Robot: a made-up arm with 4 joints. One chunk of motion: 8 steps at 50 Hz.
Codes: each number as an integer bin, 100 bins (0 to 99) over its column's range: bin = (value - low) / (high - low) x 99, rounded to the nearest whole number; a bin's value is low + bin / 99 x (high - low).
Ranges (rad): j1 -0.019..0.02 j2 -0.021..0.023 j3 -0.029..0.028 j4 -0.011..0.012
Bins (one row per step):
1: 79 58 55 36
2: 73 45 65 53
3: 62 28 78 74
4: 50 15 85 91
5: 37 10 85 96
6: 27 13 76 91
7: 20 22 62 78
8: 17 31 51 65
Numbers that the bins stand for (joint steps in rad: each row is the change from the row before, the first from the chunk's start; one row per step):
1: 0.01212 0.00478 0.00267 -0.00264
2: 0.00976 -0.00100 0.00842 0.00131
3: 0.00542 -0.00856 0.01591 0.00619
4: 0.00070 -0.01433 0.01994 0.01014
5: -0.00442 -0.01656 0.01994 0.01130
6: -0.00836 -0.01522 0.01476 0.01014
7: -0.01112 -0.01122 0.00670 0.00712
8: -0.01230 -0.00722 0.00036 0.00410

